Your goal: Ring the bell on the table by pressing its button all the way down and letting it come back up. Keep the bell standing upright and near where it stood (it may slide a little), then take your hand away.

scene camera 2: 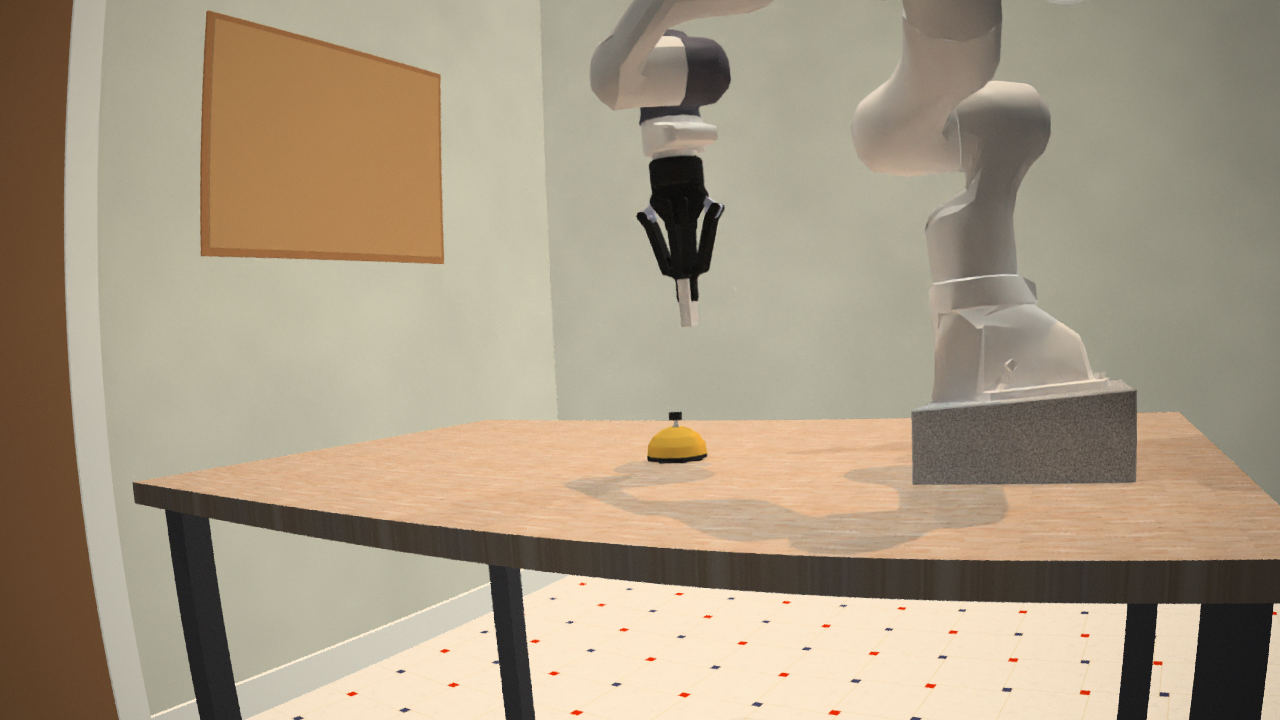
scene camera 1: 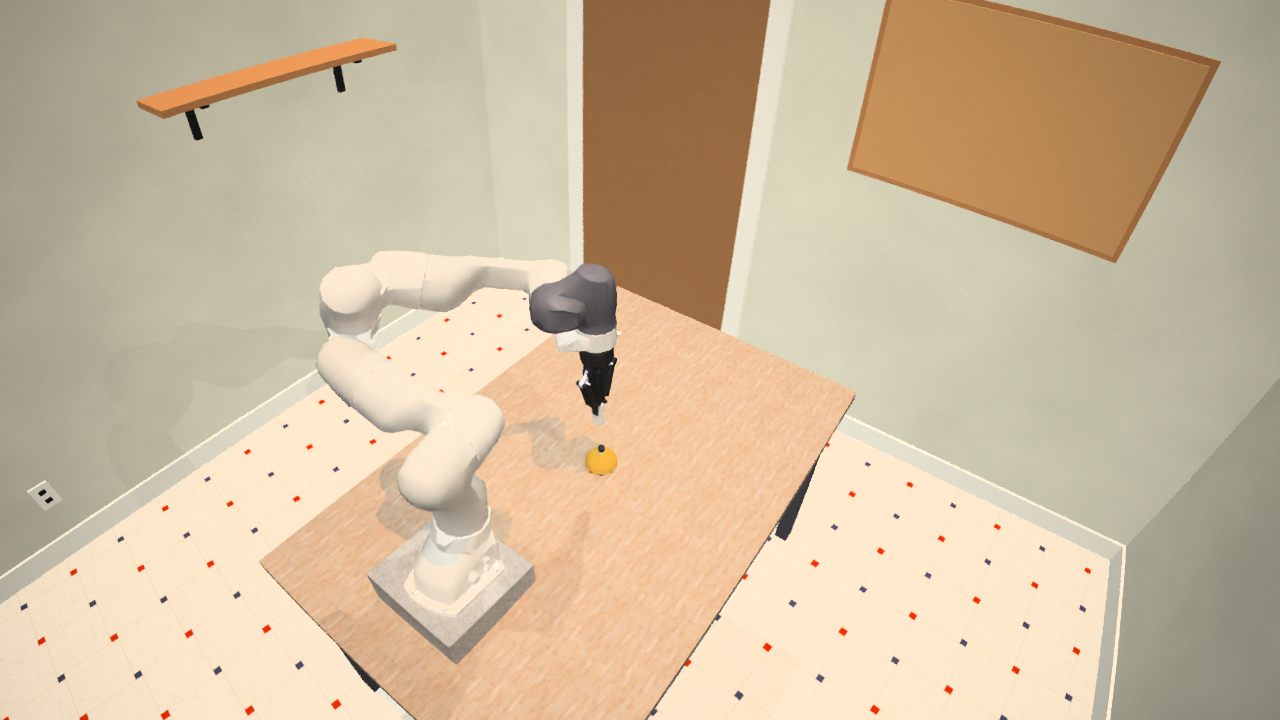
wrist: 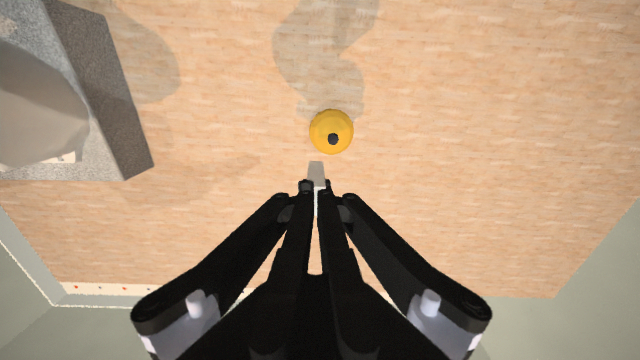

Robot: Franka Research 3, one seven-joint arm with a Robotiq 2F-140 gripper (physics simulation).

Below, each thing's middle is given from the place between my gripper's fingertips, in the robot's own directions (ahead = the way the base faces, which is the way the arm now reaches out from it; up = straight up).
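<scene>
Yellow dome bell (scene camera 2: pixel 676 444): my gripper 3 cm short of it, 15 cm above it.
</scene>
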